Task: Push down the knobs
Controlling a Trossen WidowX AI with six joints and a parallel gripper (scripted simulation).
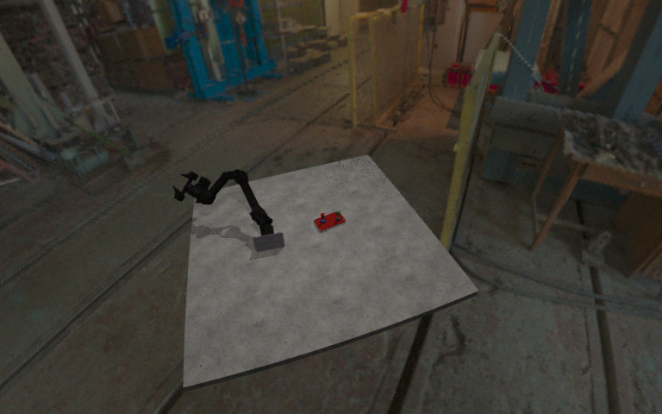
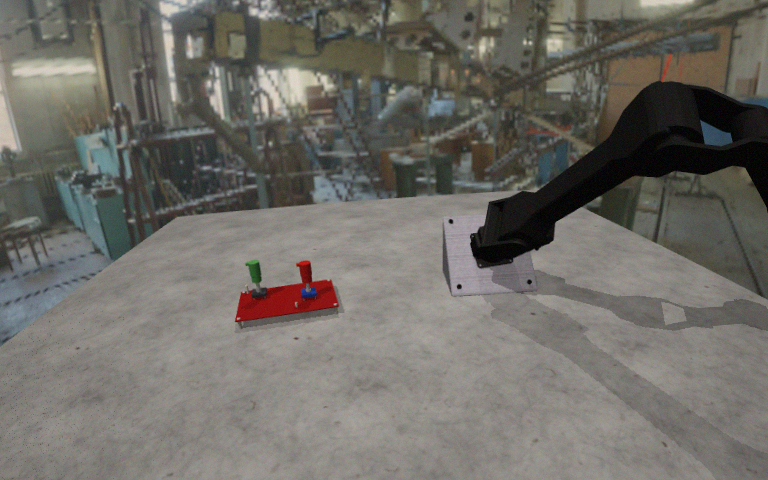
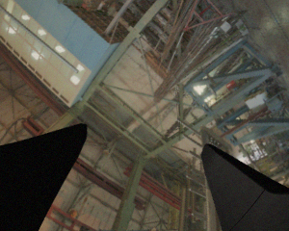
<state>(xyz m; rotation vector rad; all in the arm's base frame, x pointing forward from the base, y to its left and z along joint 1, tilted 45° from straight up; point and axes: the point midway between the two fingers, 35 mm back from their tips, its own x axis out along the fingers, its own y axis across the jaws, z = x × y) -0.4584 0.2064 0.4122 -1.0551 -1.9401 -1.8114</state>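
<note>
Right now my gripper tip is 79 cm short of the potentiometer with red knob, 42 cm to the left of it and 20 cm above it. Round my gripper tip: potentiometer with green knob 87 cm ahead, 43 cm to the right, 20 cm below.
</note>
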